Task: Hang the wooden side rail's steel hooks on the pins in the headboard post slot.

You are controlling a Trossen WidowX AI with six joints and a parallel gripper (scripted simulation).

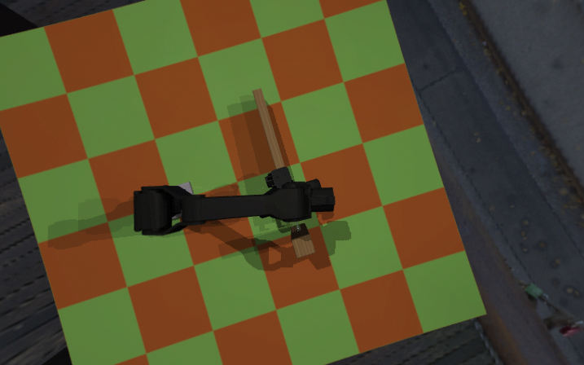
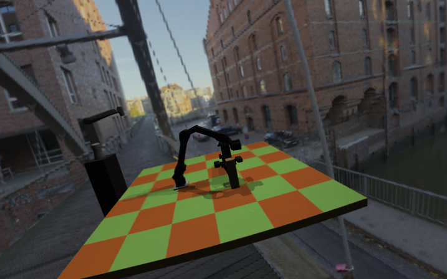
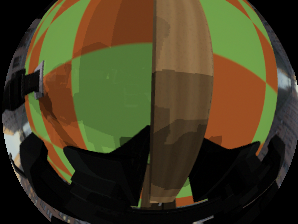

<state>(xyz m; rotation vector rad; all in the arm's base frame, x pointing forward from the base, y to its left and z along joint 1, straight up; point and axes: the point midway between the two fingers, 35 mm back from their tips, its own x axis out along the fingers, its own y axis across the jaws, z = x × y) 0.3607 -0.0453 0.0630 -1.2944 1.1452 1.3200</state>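
Now: the headboard post 20 mm ahead of my gripper tip, 120 mm to the right of it and 40 mm above it.
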